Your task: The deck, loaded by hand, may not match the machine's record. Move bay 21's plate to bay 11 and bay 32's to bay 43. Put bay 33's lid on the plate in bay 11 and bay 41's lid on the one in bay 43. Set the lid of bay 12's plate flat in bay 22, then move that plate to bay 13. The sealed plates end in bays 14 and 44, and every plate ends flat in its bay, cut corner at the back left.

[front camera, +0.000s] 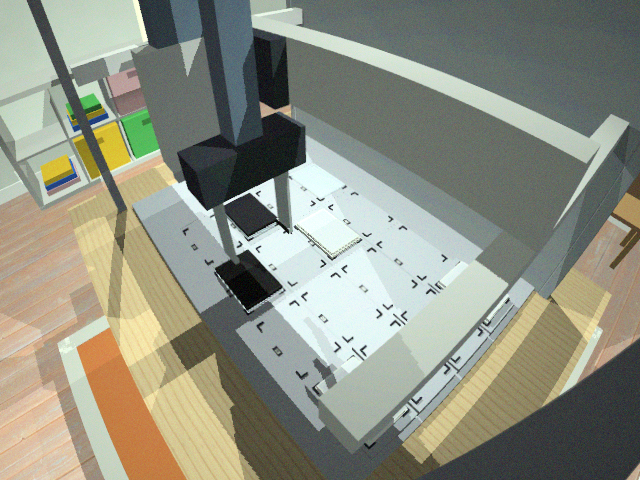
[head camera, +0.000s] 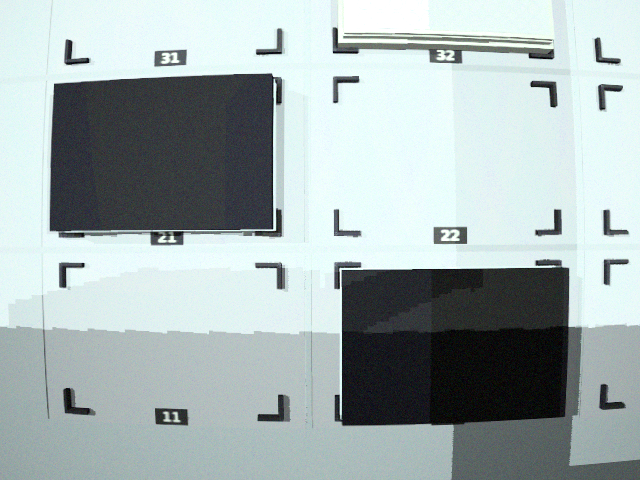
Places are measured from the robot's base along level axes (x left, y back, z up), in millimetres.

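Pixels of known places: gripper, fingertip midpoint: (front camera: 259, 241); robot's base at its link origin: (front camera: 184, 231) (head camera: 71, 407).
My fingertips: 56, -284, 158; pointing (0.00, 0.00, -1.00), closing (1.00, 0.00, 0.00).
For each thing: its top centre in the pictures, then the offset to it from my fingertips, as dx, dy, dz. "pt": a spot on its surface instead.
- pale plate at its top centre: (front camera: 327, 229) +201, +56, -143
- flat pale lid at its top centre: (front camera: 317, 179) +308, +220, -150
- labware at a spot on its surface: (front camera: 452, 273) pt +303, -216, -129
My gripper (front camera: 262, 247) is open and empty, its jaws pointing down beside the black-topped plates. A black-topped plate (front camera: 250, 212) (head camera: 162, 155) lies in bay 21. Another black-topped plate (front camera: 249, 283) (head camera: 454, 346) lies in bay 12; one jaw partly overlaps it in the front view. A pale plate (front camera: 329, 231) (head camera: 444, 18) sits in bay 32, cut off at the top of the head view. A flat pale lid (front camera: 316, 178) lies in bay 41. Bays 11 and 22 hold no plate or lid. No lid shows in bay 33. The cut corners cannot be made out.
A thick beige beam (front camera: 413, 351) crosses above the deck's right end and hides much of column 4. Pale edges of labware (front camera: 452, 273) show beside it. A dark block (front camera: 271, 69) hangs behind the gripper's mast. A cube shelf (front camera: 31, 155) stands beyond the table.
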